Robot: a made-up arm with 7 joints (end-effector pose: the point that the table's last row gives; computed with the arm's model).
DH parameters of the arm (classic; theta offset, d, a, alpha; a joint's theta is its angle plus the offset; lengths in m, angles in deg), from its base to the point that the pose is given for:
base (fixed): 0 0 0 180
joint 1: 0 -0.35 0 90
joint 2: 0 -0.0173 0 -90
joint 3: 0 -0.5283 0 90
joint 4: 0 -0.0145 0 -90
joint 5: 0 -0.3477 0 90
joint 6: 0 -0.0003 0 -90
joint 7: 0 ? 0 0
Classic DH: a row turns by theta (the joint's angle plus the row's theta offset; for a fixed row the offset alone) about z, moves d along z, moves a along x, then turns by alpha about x.
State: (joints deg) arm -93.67 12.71 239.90 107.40 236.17 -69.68 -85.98
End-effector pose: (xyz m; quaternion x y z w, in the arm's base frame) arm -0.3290 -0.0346 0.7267 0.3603 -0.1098 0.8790 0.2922
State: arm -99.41 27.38 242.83 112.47 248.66 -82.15 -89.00
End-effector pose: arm -0.3307 0.0647 0.6910 0.3391 -0.1547 0.8741 0.3115
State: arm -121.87 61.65 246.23 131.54 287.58 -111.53 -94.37
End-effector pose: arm -0.3728 0.1187 0.5193 0.4343 -0.2153 0.8532 0.1927
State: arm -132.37 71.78 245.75 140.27 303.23 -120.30 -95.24
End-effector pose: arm -0.3733 0.0764 0.4665 0.5254 -0.1651 0.8247 0.1286
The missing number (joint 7, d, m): -0.0989
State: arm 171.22 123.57 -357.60 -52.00 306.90 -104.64 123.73
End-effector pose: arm -0.7364 -0.0163 0.2171 0.7136 0.4897 -0.4030 0.2975
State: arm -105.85 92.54 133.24 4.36 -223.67 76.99 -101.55
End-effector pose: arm -0.3124 0.8500 0.3404 0.7068 0.0672 0.7007 0.0707
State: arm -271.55 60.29 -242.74 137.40 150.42 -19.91 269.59
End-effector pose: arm -0.2617 -0.1053 0.5496 0.5438 0.0385 0.3796 0.7475
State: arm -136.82 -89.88 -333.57 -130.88 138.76 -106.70 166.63
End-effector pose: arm 0.1670 -0.3679 0.1144 -0.6250 -0.3699 -0.3079 0.6146
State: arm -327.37 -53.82 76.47 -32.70 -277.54 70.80 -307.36
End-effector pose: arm -0.5760 0.5440 0.7336 0.1299 0.4586 -0.1020 0.8732
